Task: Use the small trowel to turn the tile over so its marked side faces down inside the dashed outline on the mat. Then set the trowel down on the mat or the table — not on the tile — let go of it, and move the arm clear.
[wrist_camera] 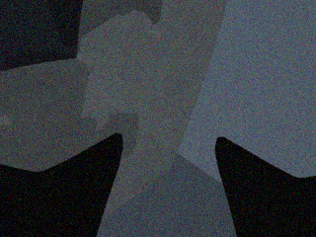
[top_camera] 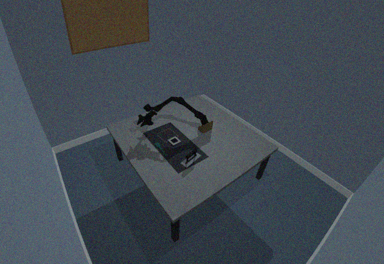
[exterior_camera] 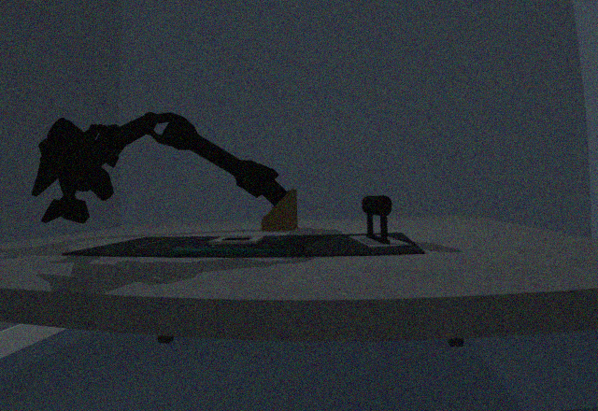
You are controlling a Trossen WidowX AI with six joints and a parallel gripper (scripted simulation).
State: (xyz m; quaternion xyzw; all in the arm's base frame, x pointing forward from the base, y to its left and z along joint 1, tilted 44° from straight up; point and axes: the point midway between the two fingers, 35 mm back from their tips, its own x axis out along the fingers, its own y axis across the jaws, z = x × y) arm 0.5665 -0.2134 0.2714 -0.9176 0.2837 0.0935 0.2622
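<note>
The trowel lies 61 cm to the left of my gripper tip, 19 cm behind it and 5 cm below it. The rest, counted from my gripper tip: dark mat (35 cm to the left, 20 cm behind, 10 cm below); tile (32 cm to the left, 23 cm behind, 8 cm below); teal strip (33 cm to the left, 8 cm below, 6 cm behind).
</note>
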